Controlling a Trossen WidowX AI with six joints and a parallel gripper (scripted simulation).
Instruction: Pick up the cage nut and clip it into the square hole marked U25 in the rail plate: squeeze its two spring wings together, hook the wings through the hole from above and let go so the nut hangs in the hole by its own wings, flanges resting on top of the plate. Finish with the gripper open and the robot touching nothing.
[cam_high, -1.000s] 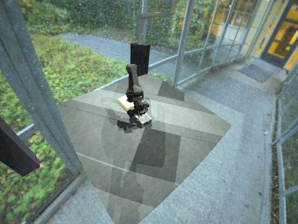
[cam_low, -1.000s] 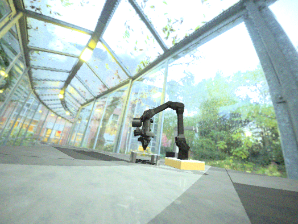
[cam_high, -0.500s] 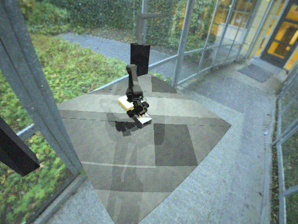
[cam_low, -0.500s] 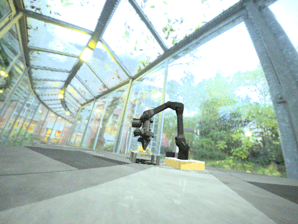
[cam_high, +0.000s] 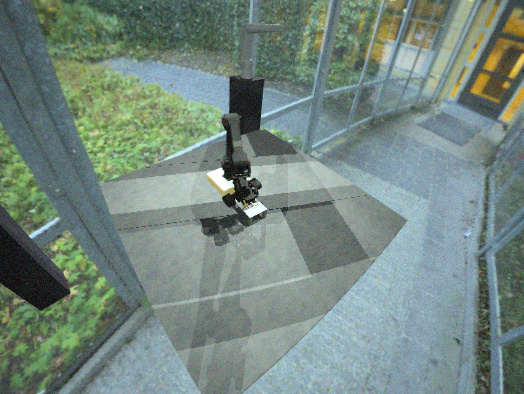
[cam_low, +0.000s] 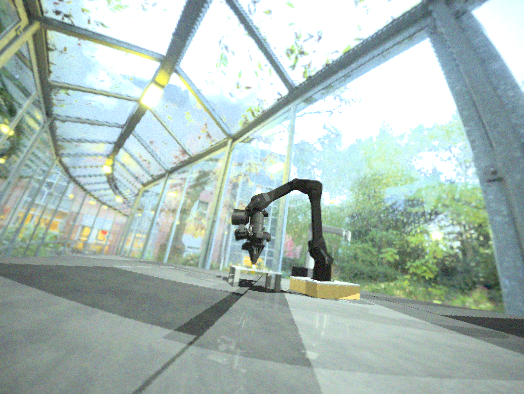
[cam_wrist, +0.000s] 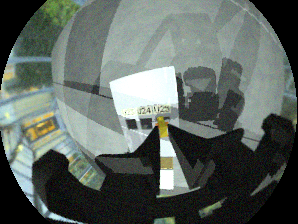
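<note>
The yellow cage nut is 1 cm below my gripper tip. From my gripper tip the other things lie so: label strip (3 cm ahead, 2 cm to the left, 1 cm below).
</note>
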